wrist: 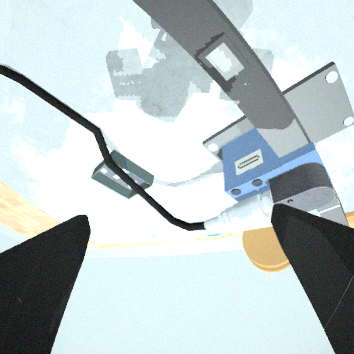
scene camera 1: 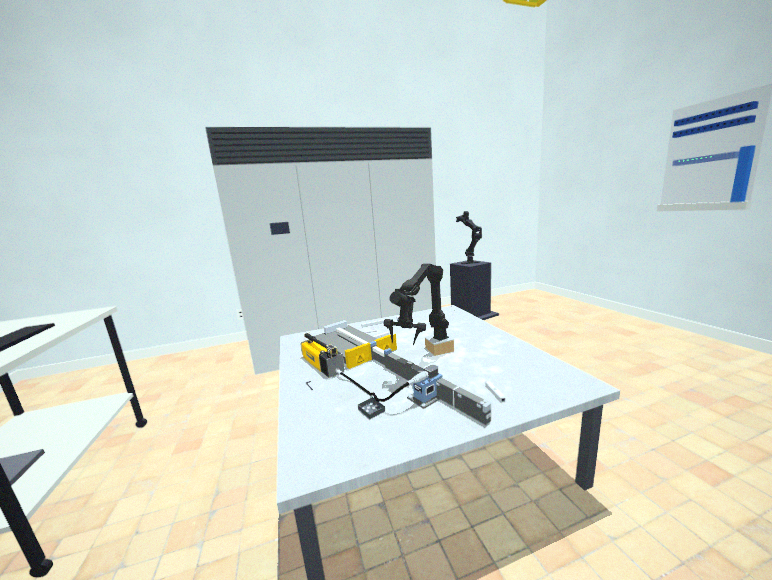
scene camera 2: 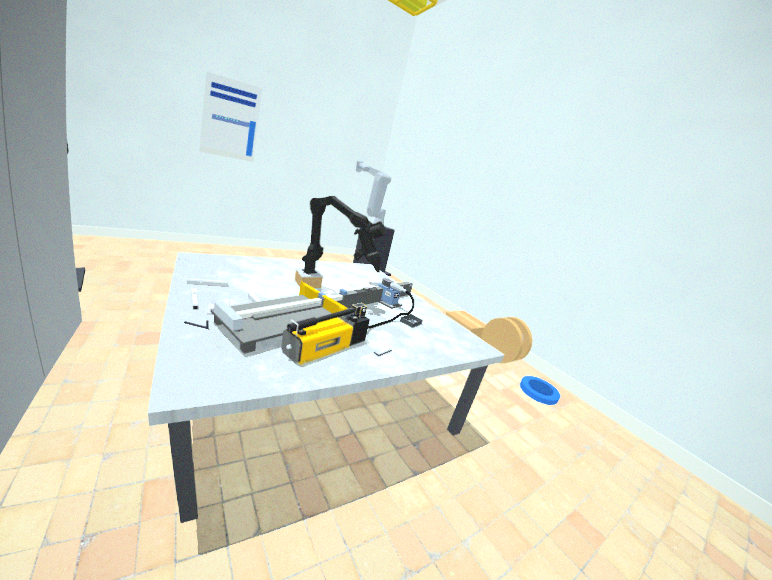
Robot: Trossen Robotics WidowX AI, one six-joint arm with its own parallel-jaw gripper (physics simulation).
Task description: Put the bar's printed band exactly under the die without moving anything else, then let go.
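Frame: origin at the arm's base, x down, y right, z back, level; millimetres.
Where they show: gripper, between the fingertips: (wrist: 180, 219) (scene camera 1: 402, 344) (scene camera 2: 377, 271); arm's base, origin of its link: (scene camera 1: 440, 337) (scene camera 2: 309, 271).
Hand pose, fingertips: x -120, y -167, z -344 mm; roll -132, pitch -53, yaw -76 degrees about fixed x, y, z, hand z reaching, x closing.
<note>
Each offset is from my fingertips to the top centre of the thing. "spot": to the spot under its first point. Level surfaces: height alone.
A long dark grey bar (scene camera 1: 474, 407) (scene camera 2: 361, 294) (wrist: 187, 27) lies diagonally on the table and passes by a blue unit @[spot: dx +132, dy -175, dz -10 mm] (scene camera 1: 426, 390) (scene camera 2: 390, 295) (wrist: 250, 155) with a dark rounded head. I take this unit to carry the die, but the die itself is not clearly distinguishable. A thin white band @[spot: dx +143, dy -262, dz +58 mm] (scene camera 1: 454, 397) crosses the bar between the blue unit and the bar's near end. My gripper (scene camera 1: 404, 341) (wrist: 180, 219) is open and empty, raised above the table on the yellow-plate side of the blue unit. In the wrist view its right fingertip overlaps the unit's lower edge.
Yellow plates @[spot: dx +141, dy +284, dz -97 mm] (scene camera 1: 358, 356) and a grey bed @[dx +138 mm] (scene camera 2: 262, 329) stand at the bar's far end, beside a yellow motor box @[spot: dx +127, dy +469, dz -305 mm] (scene camera 2: 324, 341). A black cable @[spot: dx +179, dy +67, dz -176 mm] (wrist: 60, 105) passes a small dark box @[spot: dx +187, dy -73, dz -208 mm] (scene camera 1: 371, 407) (scene camera 2: 410, 320). A white stick @[dx +168, dy -285, dz +253 mm] (scene camera 1: 494, 391) and a hex key @[dx +182, dy +238, dz -364 mm] (scene camera 2: 382, 352) lie on the table.
</note>
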